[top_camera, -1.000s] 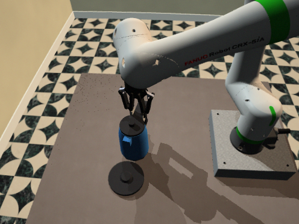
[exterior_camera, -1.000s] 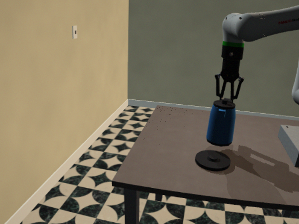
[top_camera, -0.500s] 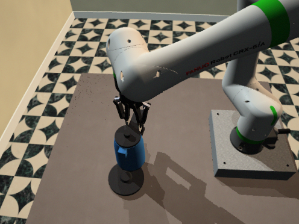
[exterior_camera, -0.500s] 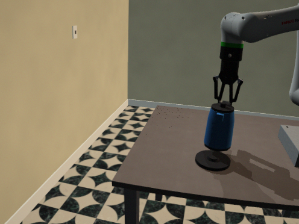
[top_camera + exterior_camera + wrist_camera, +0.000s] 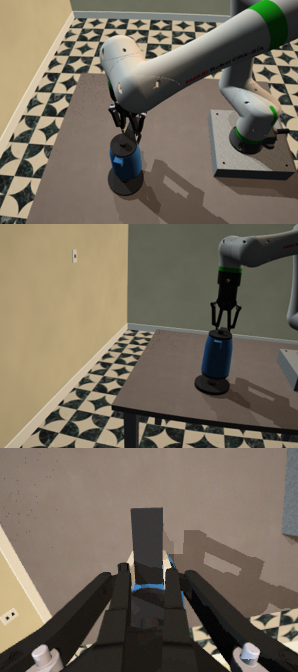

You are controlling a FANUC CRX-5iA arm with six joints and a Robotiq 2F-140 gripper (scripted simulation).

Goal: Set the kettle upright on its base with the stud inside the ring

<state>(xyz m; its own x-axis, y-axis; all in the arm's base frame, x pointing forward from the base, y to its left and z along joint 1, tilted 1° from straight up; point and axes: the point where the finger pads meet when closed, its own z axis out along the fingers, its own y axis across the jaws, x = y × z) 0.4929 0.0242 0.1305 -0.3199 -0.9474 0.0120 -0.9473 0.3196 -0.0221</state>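
The blue kettle lies 1 cm ahead of my hand, 3 cm to the left of it and 5 cm below it. From my hand the other things lie so: round black base: 3 cm ahead, 10 cm to the left, 19 cm below.
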